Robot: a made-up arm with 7 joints.
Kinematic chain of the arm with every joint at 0, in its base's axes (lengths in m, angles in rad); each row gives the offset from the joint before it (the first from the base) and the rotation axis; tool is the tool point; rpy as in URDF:
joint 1: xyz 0 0 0.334 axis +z
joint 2: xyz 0 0 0 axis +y
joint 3: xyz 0 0 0.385 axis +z
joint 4: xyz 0.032 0 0 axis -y
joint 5: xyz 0.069 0 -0.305 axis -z
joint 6: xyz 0 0 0 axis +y
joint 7: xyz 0.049 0 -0.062 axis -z
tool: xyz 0 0 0 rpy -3.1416 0 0
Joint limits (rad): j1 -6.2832..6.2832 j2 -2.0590..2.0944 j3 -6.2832..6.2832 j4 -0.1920..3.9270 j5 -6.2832..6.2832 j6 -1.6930..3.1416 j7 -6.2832..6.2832
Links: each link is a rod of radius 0.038 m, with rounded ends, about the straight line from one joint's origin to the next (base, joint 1, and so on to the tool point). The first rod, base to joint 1, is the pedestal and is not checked.
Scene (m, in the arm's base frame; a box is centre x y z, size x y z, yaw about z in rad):
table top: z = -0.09
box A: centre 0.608 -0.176 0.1 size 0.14 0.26 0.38 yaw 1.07
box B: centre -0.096 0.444 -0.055 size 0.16 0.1 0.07 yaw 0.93
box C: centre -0.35 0.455 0 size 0.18 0.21 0.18 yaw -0.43
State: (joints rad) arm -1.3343 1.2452 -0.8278 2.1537 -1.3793 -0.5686 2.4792
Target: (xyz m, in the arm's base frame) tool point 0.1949 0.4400 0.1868
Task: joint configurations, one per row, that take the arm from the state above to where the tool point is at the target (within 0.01 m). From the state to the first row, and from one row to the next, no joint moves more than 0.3 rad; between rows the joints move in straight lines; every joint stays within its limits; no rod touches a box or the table.
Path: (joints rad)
1: -1.0556 1.3089 -0.7787 1.9131 -1.5547 -0.5801 2.2943
2: -0.7769 1.3726 -0.7295 1.6724 -1.7301 -0.5915 2.1095
3: -0.4983 1.4364 -0.6804 1.4318 -1.9055 -0.6030 1.9246
4: -0.2196 1.5001 -0.6313 1.1912 -2.0809 -0.6145 1.7398
5: 0.0591 1.5638 -0.5821 0.9506 -2.2563 -0.6259 1.5549
6: 0.3378 1.6275 -0.5330 0.7099 -2.4317 -0.6374 1.3700
7: 0.4099 1.5262 -0.2732 0.8405 -2.2201 -0.6342 1.6473
8: 0.4819 1.4250 -0.0134 0.9711 -2.0085 -0.6311 1.9246
9: 0.5540 1.3237 0.2465 1.1016 -1.7969 -0.6279 2.2019
10: 0.6261 1.2224 0.5063 1.2322 -1.5854 -0.6247 2.4792

